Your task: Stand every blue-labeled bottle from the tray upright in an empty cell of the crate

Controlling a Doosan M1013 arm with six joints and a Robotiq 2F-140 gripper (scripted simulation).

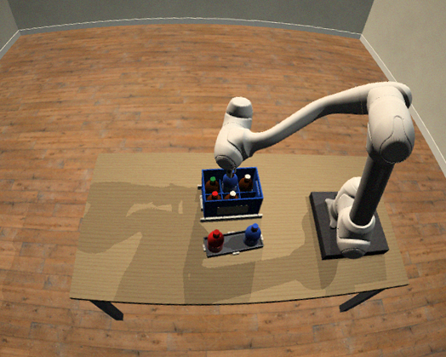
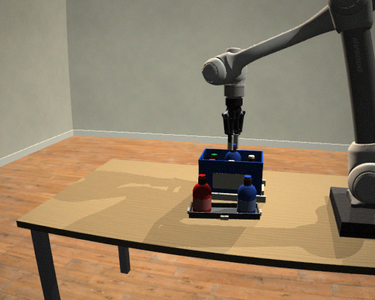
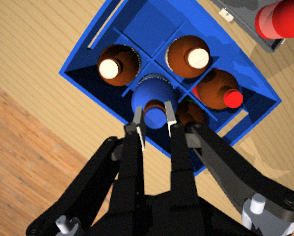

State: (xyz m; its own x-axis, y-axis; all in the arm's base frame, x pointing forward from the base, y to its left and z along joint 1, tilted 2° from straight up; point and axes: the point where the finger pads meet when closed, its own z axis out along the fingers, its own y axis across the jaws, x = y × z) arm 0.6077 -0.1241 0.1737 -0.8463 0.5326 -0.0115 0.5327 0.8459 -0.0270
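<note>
Right now my hand is 14 cm above the blue crate, 4 cm to the right of it and 1 cm past it. The rest, counted from my hand: dark tray: 28 cm to the left, 21 cm below, 3 cm behind; then red-labeled bottle: 29 cm to the left, 14 cm below, 6 cm ahead.
</note>
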